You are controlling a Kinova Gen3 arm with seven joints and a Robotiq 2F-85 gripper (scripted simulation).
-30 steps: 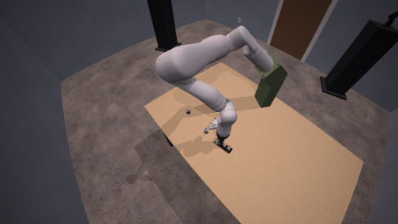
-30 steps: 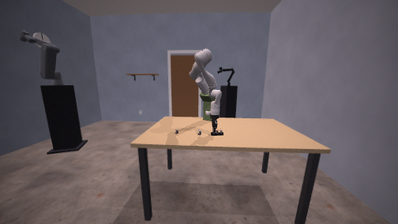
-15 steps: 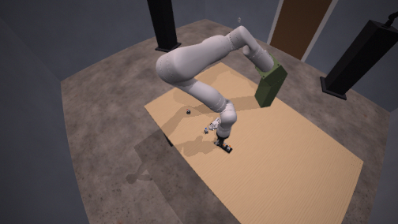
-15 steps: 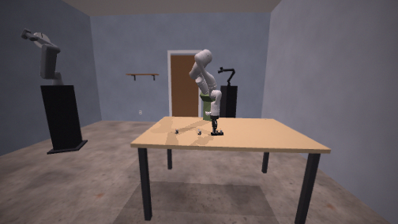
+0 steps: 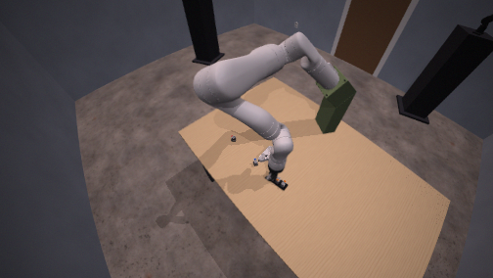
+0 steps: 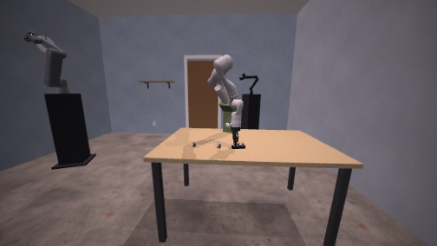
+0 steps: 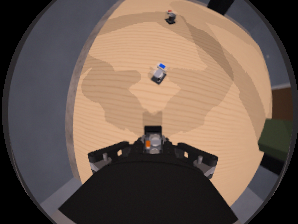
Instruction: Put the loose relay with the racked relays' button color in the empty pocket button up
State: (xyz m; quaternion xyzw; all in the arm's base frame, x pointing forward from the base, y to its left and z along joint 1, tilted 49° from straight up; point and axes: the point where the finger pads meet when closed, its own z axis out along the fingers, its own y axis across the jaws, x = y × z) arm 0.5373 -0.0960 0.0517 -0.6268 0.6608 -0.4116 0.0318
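Now: hand 10 mm short of the rack, 30 mm to the right of it and 30 mm above it.
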